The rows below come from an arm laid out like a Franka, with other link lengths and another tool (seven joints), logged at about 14 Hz.
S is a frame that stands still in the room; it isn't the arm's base.
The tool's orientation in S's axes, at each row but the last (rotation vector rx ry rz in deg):
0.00, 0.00, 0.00
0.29, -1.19, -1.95
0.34, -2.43, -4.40
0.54, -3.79, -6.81
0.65, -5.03, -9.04
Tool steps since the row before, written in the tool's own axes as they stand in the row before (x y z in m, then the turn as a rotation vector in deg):
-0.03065, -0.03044, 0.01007, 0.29, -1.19, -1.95
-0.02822, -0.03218, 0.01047, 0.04, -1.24, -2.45
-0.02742, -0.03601, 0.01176, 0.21, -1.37, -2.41
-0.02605, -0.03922, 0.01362, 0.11, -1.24, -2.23
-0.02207, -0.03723, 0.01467, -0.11, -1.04, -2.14
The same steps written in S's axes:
-0.03065, -0.03044, 0.01007, 0.29, -1.19, -1.95
-0.02951, -0.03125, 0.00971, 0.05, -1.23, -2.46
-0.03057, -0.03385, 0.01032, 0.21, -1.37, -2.41
-0.03135, -0.03592, 0.01136, 0.11, -1.23, -2.23
-0.02883, -0.03336, 0.01203, -0.08, -1.00, -2.16

